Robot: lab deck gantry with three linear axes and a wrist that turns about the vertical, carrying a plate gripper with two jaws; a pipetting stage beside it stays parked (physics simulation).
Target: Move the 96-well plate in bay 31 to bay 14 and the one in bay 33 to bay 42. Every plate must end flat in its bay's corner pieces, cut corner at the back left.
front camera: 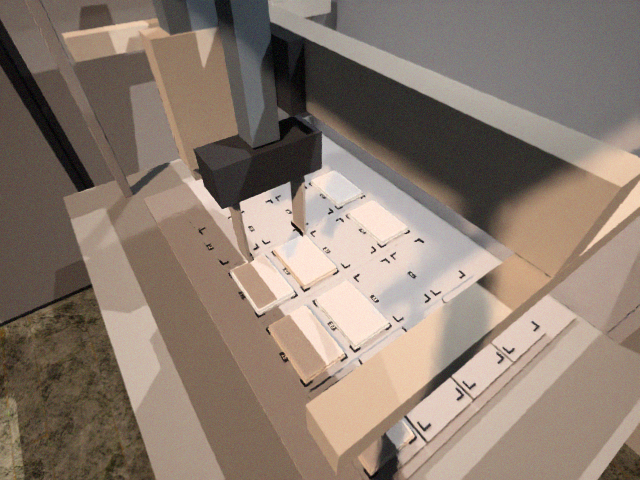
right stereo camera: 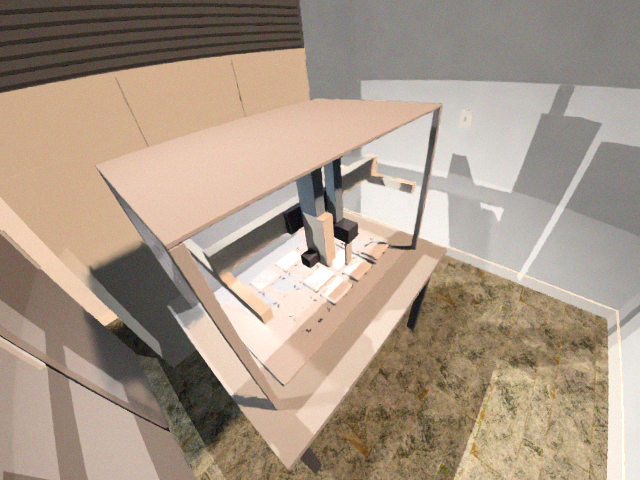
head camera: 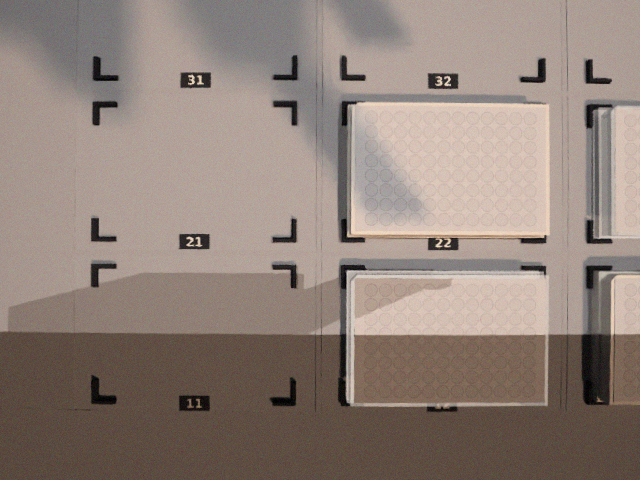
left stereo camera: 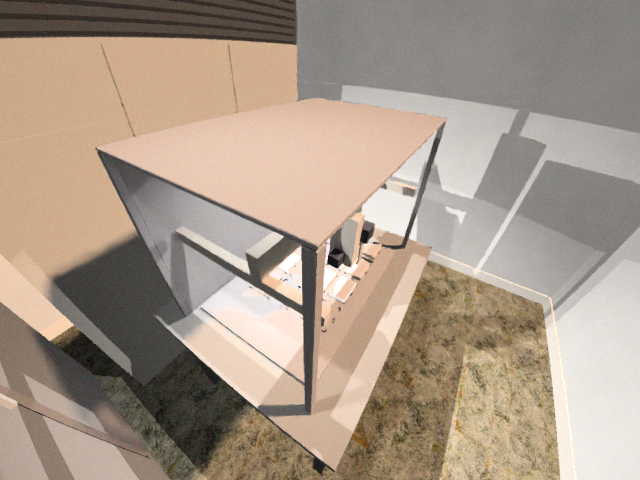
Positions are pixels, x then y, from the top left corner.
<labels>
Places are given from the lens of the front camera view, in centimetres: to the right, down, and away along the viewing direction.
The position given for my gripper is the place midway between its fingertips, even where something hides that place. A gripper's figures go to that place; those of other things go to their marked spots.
my gripper (front camera: 273,241): -8, 0, 61
bay 31 (front camera: 317,210): -1, -8, 91
</labels>
